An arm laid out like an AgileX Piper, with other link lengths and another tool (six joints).
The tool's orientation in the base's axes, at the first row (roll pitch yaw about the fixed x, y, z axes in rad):
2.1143 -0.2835 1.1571
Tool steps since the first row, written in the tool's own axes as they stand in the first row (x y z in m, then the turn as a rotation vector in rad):
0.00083 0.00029 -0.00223 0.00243 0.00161 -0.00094
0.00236 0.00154 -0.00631 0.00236 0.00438 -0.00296
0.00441 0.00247 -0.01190 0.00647 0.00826 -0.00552
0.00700 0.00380 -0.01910 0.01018 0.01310 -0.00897
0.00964 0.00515 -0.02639 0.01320 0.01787 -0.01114
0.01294 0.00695 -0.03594 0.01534 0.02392 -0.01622
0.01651 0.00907 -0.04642 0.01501 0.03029 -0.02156
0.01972 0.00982 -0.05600 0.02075 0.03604 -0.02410
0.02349 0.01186 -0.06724 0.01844 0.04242 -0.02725
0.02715 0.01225 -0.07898 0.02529 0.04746 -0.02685
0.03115 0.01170 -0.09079 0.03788 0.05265 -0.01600
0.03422 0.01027 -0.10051 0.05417 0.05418 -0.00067
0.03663 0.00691 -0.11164 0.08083 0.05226 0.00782
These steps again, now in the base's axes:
-0.00145 0.00108 0.00158 0.00075 0.00165 0.00247
-0.00382 0.00275 0.00506 0.00007 0.00083 0.00573
-0.00738 0.00534 0.00917 0.00097 0.00333 0.01134
-0.01194 0.00857 0.01456 0.00132 0.00525 0.01807
-0.01655 0.01186 0.02003 0.00246 0.00633 0.02391
-0.02264 0.01601 0.02717 0.00129 0.00670 0.03200
-0.02928 0.02046 0.03512 -0.00093 0.00482 0.03979
-0.03583 0.02499 0.04139 0.00132 0.00795 0.04739
-0.04307 0.02981 0.04970 0.00018 0.00386 0.05355
-0.05139 0.03535 0.05687 0.00506 0.00764 0.05940
-0.06000 0.04160 0.06340 0.02101 0.01420 0.06180
-0.06753 0.04697 0.06791 0.04078 0.02462 0.06001
-0.07724 0.05288 0.07135 0.05750 0.04708 0.06167

